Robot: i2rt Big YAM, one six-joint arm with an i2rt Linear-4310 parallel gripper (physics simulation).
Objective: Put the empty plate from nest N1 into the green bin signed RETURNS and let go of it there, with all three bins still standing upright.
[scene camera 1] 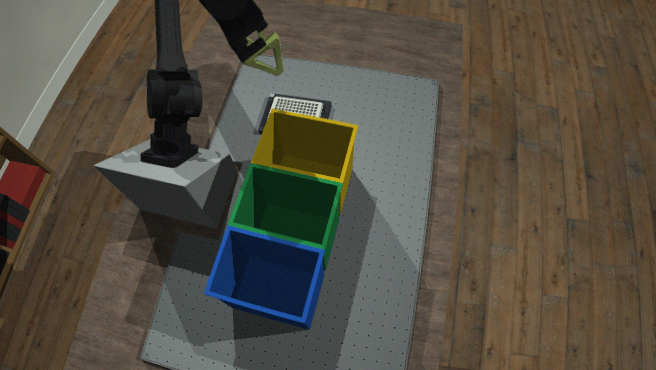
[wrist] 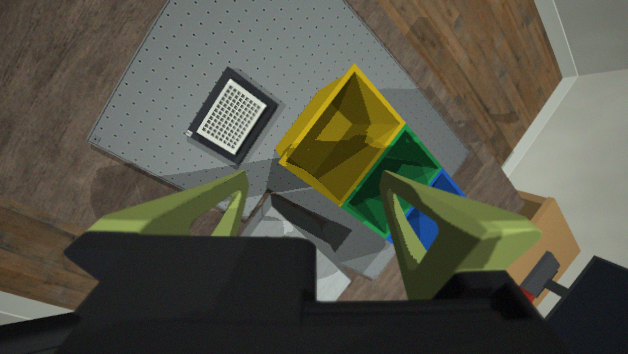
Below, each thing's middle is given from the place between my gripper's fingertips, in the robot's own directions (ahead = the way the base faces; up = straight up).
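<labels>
My gripper is 100 mm to the right of the white plate point(wrist: 231, 118), 10 mm past it and 310 mm above it. The dark nest point(wrist: 218, 88) is 10 mm behind my hand, 100 mm to the left of it and 320 mm below it. I see the green bin point(scene camera 1: 295, 207) 60 mm ahead of my hand, 200 mm to the right of it and 240 mm below it, while the yellow bin point(scene camera 1: 313, 146) is 70 mm ahead of my hand, 70 mm to the right of it and 240 mm below it.
</labels>
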